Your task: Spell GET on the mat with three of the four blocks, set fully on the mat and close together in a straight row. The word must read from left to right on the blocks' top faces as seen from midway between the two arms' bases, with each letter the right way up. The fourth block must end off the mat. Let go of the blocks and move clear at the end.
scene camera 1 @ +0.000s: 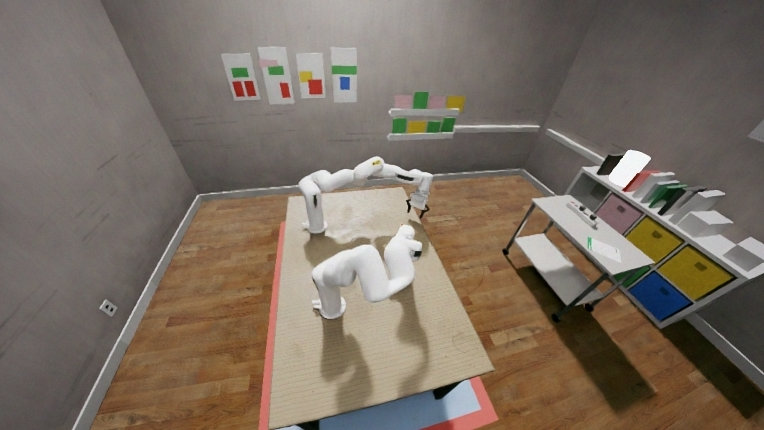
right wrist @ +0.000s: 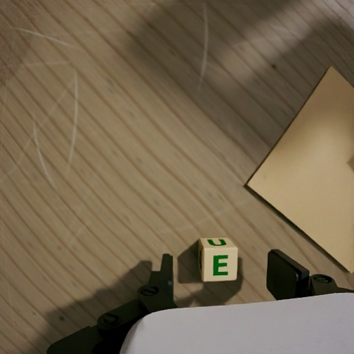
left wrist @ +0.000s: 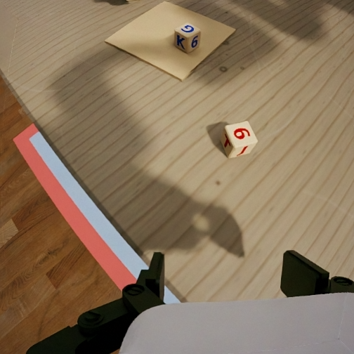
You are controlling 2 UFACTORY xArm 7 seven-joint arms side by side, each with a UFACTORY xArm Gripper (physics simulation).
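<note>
The tan mat (left wrist: 145, 47) (right wrist: 300, 175) lies on the table. A blue-lettered block (left wrist: 187, 37) stands on it, with a turned G on top and K and 6 on its sides. A red-lettered block (left wrist: 239, 139) stands off the mat, with a 6- or 9-like mark on top. A green-lettered block (right wrist: 218, 261) stands on the table off the mat, E on top and U on a side. My right gripper (right wrist: 220, 271) is open, its fingers apart on either side of this block. My left gripper (scene camera 1: 417, 207) (left wrist: 224, 271) is open and empty above the table's edge. No fourth block shows.
The near arm (scene camera 1: 368, 272) hides the mat and blocks in the scene view. The wooden table (scene camera 1: 374, 347) has a red and blue rug (left wrist: 80, 215) below its edge. A trolley (scene camera 1: 630, 264) stands apart from the table on the right.
</note>
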